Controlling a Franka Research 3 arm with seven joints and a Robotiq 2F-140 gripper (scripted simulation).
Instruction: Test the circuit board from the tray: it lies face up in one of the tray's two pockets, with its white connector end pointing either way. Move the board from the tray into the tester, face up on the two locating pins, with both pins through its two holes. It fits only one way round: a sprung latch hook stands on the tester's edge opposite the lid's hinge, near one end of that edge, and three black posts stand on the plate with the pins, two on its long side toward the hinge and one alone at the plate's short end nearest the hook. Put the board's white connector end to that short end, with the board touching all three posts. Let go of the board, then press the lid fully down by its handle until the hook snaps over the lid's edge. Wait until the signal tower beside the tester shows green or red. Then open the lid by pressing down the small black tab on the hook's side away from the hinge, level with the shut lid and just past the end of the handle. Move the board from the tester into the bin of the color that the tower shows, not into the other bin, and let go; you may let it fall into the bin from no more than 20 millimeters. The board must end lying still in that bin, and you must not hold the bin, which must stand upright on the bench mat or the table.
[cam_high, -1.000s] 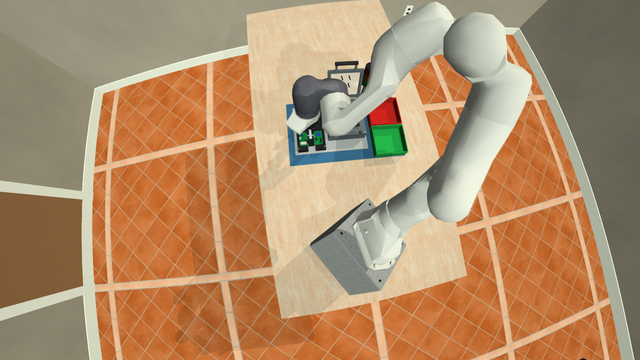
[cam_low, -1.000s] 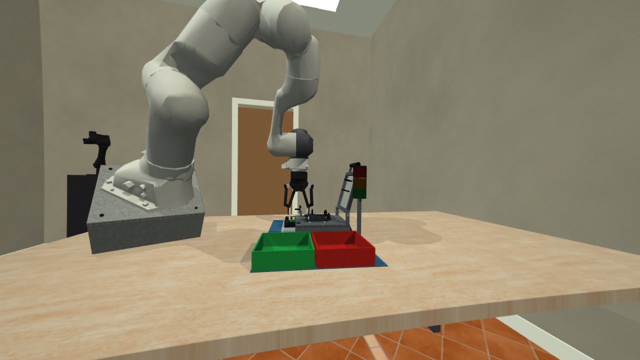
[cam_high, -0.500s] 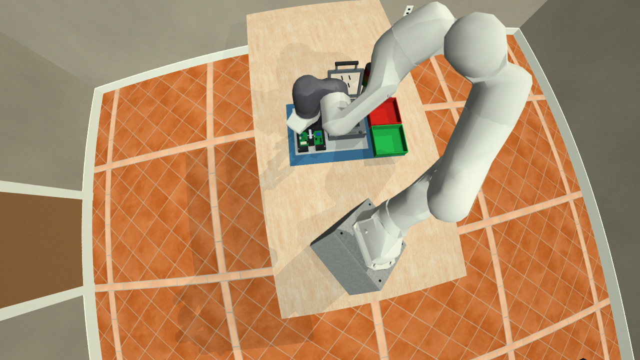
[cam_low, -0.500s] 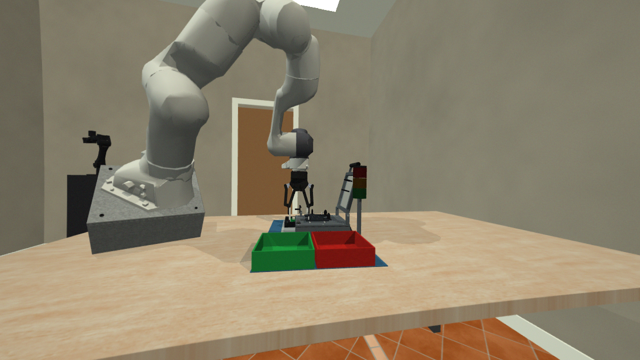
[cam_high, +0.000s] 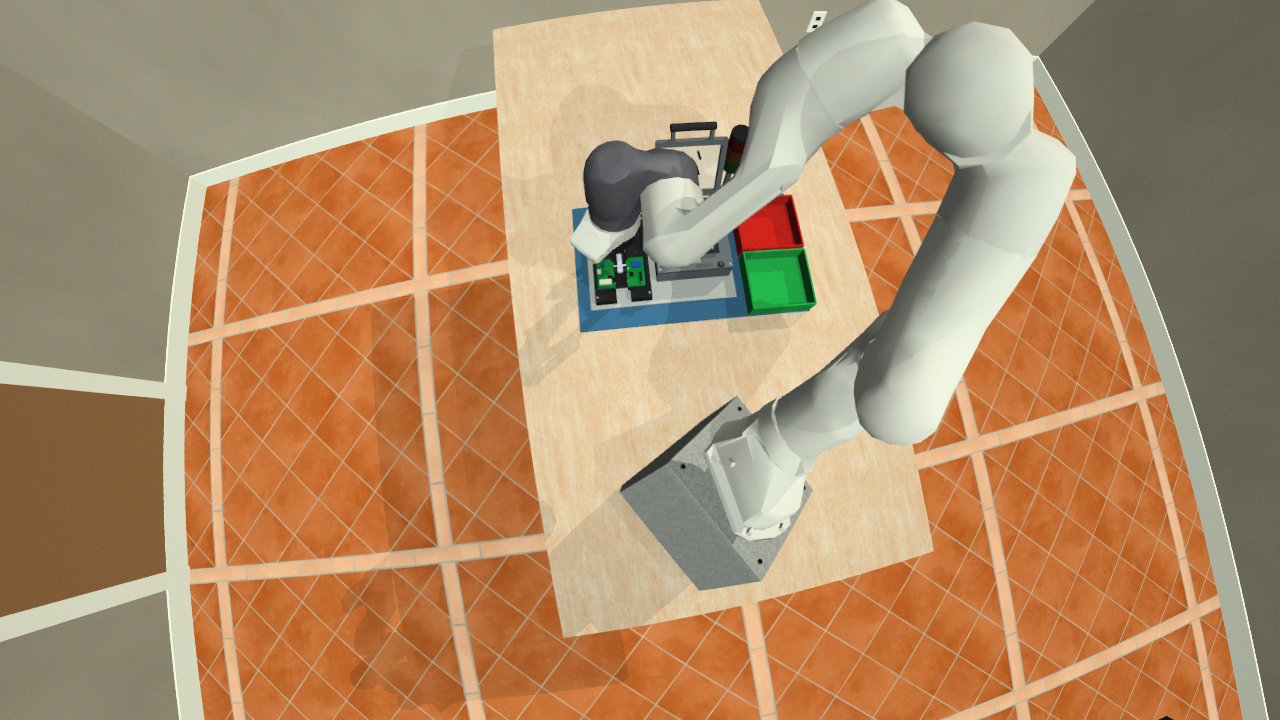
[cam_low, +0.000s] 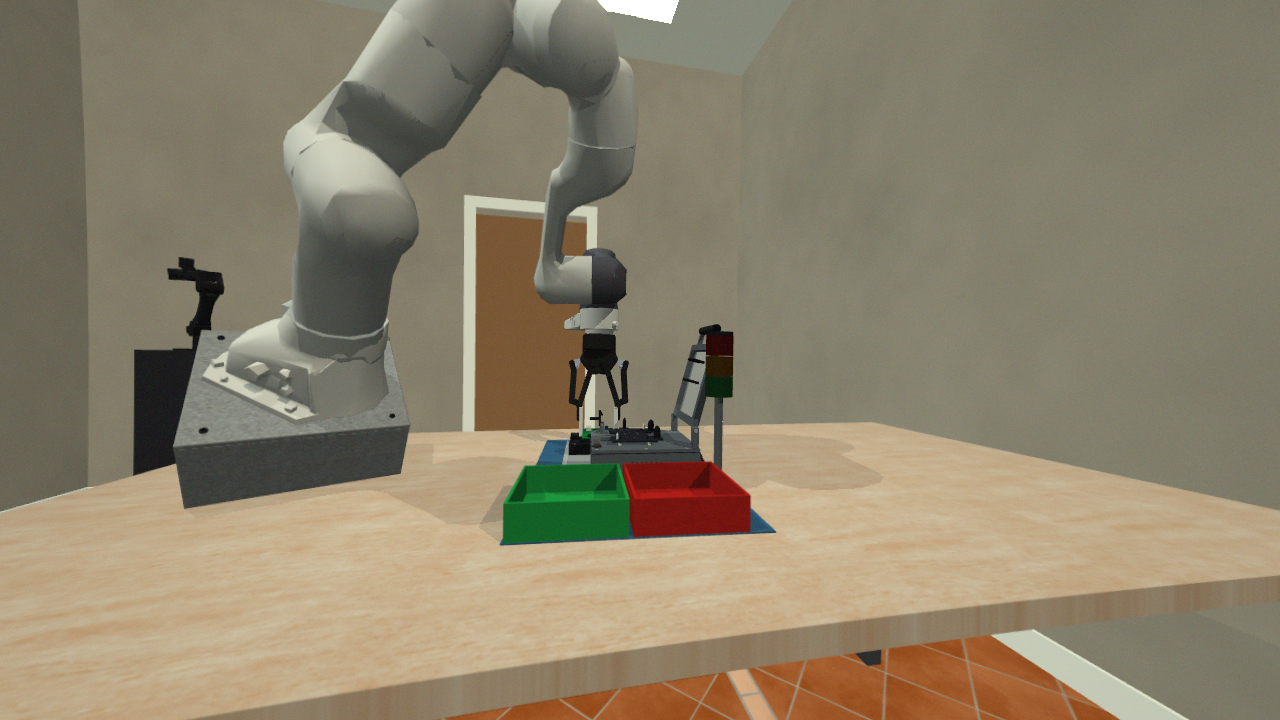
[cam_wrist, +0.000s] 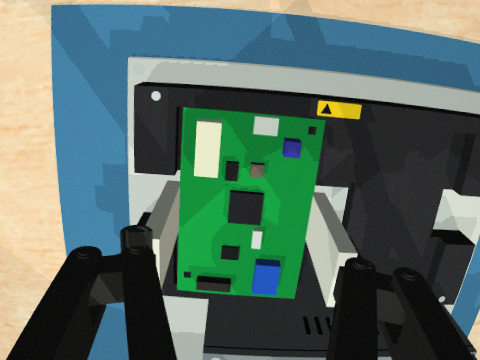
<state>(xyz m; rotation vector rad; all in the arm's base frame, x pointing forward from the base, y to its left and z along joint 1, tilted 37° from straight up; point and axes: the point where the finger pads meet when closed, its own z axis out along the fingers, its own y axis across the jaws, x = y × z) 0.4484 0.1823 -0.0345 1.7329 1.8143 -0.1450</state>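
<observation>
The tester plate lies 170 mm to the right of my hand, 50 mm ahead of it and 10 mm above it. From my hand the other things lie so: latch hook: 110 mm to the right, 30 mm above, 10 mm behind; then green circuit board: 20 mm below; then tester lid: 180 mm to the right, 170 mm ahead, 120 mm above.
</observation>
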